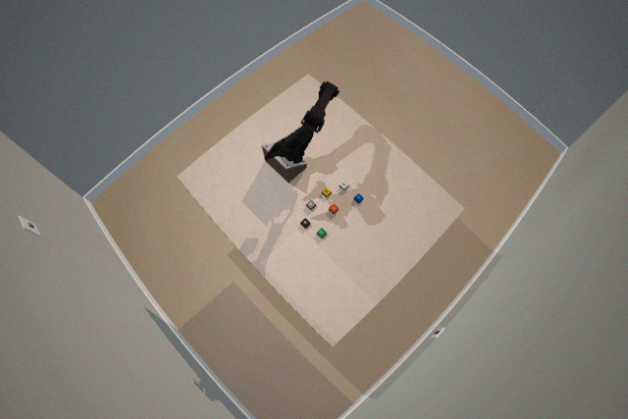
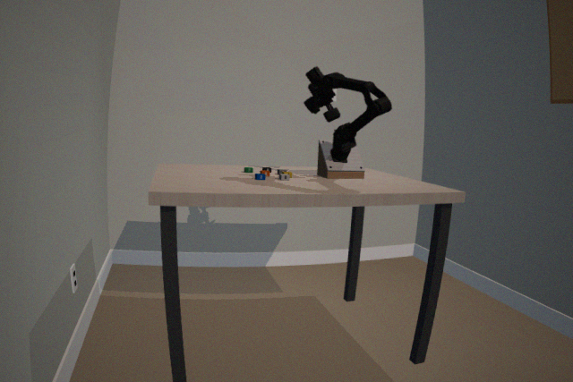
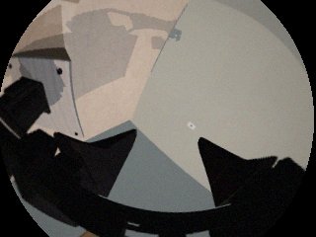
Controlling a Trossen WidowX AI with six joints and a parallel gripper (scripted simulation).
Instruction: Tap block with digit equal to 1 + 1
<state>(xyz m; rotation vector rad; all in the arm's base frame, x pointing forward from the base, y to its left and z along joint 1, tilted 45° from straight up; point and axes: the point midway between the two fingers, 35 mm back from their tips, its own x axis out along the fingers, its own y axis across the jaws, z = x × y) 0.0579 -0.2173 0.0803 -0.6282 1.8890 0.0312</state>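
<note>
The blue block lies 31 cm ahead of my gripper tip, 28 cm below it and 25 cm to the left of it. From my gripper tip the other things lie so: yellow block (28 cm below, 19 cm ahead, 16 cm to the left); then grey block (28 cm below, 19 cm ahead, 7 cm to the left); then black block (28 cm below, 24 cm ahead, 1 cm to the right).
</note>
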